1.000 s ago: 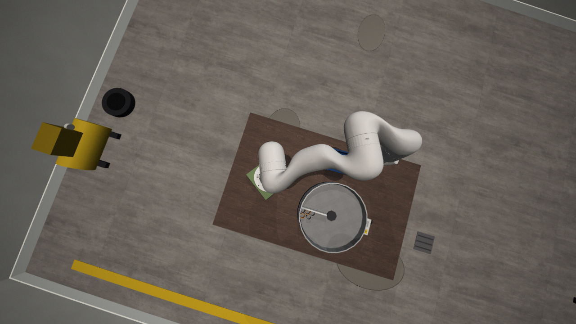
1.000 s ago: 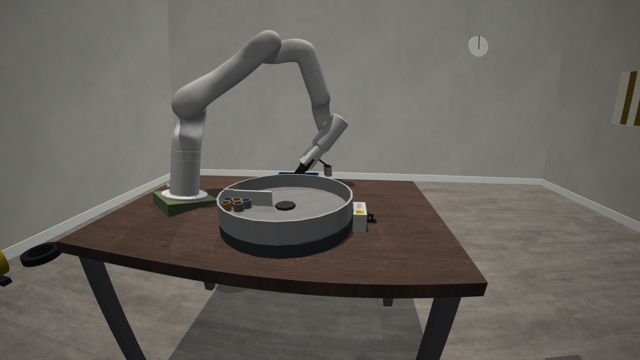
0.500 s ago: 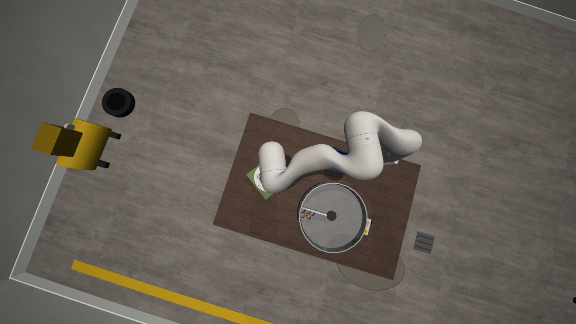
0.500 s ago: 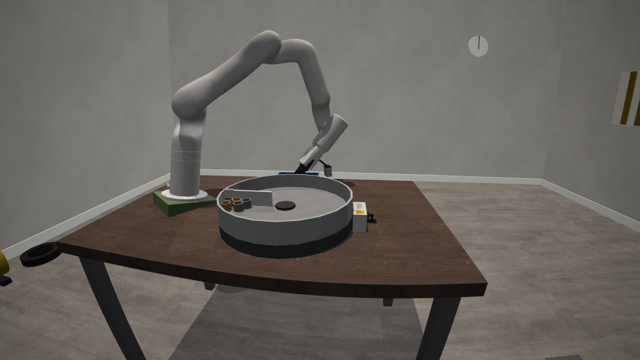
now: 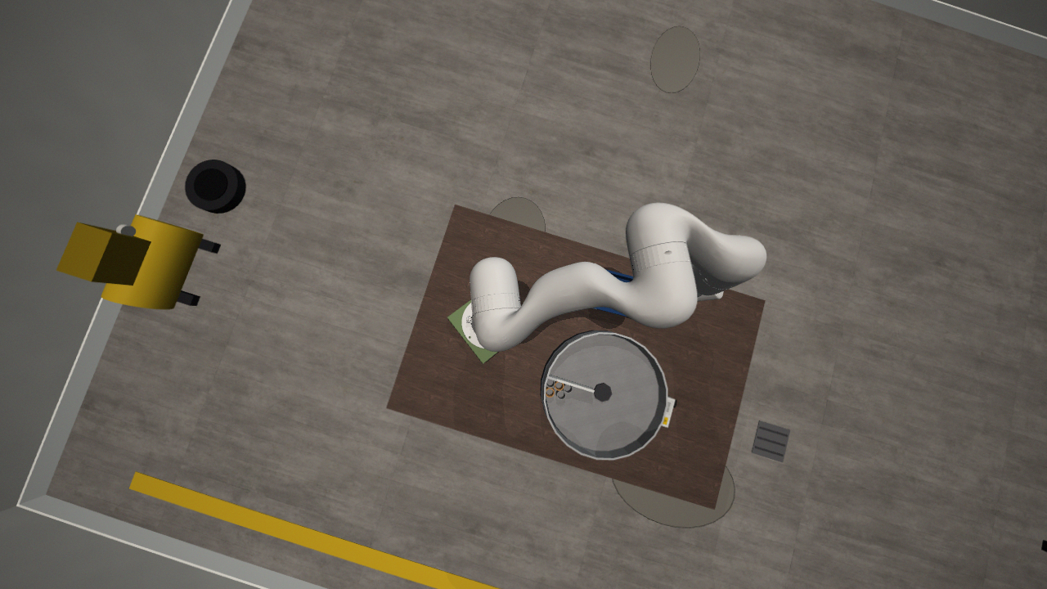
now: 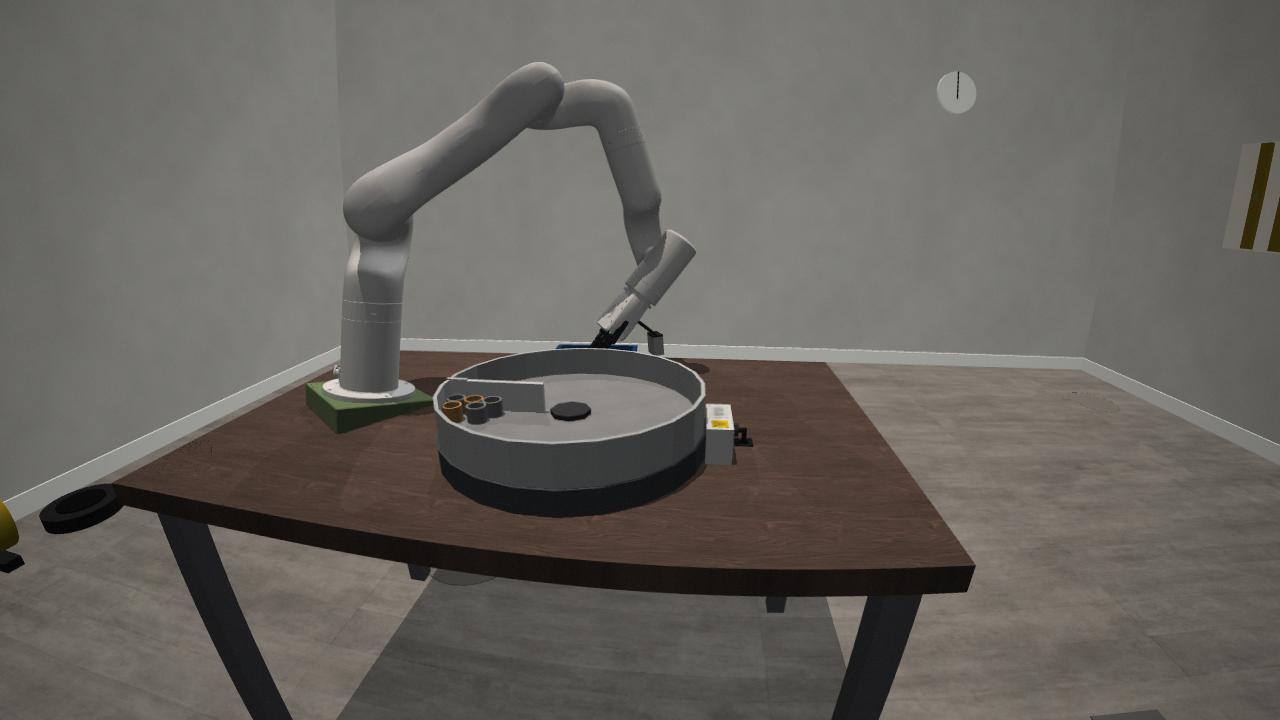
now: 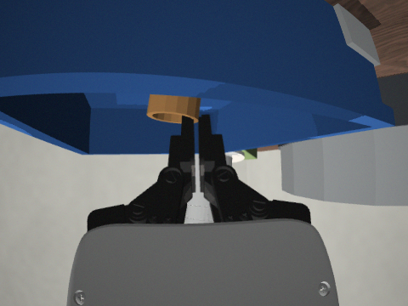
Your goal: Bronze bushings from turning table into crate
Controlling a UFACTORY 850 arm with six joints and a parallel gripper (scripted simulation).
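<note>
Right now my hand is 30 mm above the blue crate and 10 mm to the right of it. The rest, counted from my hand: grey turning table 340 mm to the right, 40 mm behind.
</note>
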